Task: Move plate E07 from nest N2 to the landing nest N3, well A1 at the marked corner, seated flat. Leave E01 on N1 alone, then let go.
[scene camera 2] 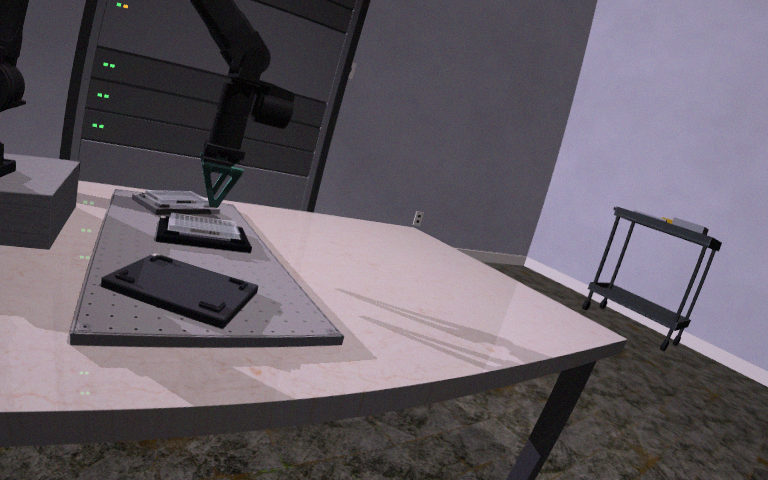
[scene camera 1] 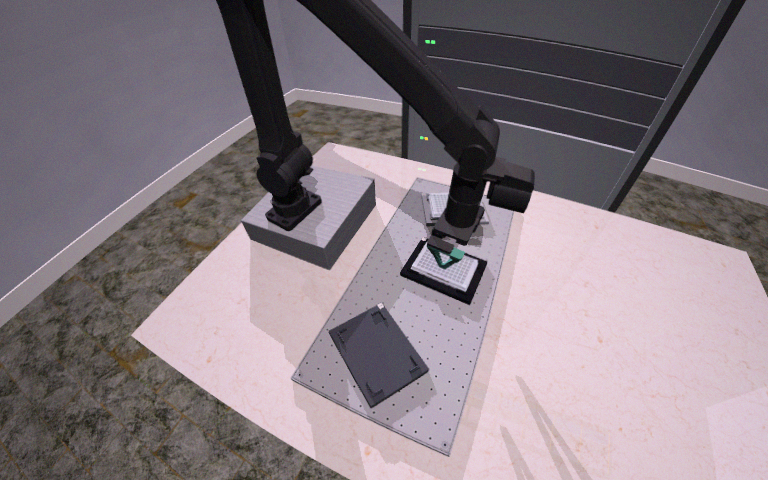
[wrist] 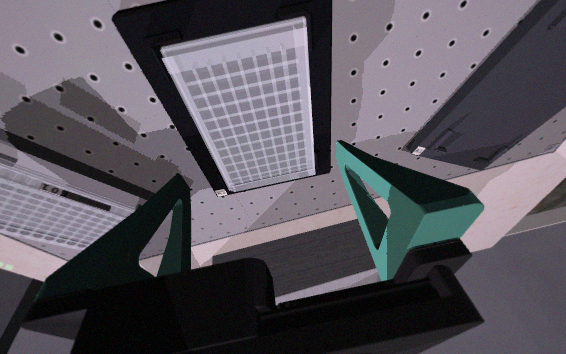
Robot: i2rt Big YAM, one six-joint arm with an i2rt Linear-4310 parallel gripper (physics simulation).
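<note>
Plate E07, a clear white well plate, lies in the black nest N2; its lettering is not readable. My gripper, with green triangular fingers, is open and empty, above E07 and apart from it. Landing nest N3 is dark, bare and turned at an angle, with corner stops and a small white mark at one corner. Plate E01 sits on nest N1 at the back, partly behind my wrist in scene camera 1.
The nests stand in a row on a perforated metal board. The arm's base stands on a grey block beside it. A dark rack cabinet stands behind the table. A cart stands far right.
</note>
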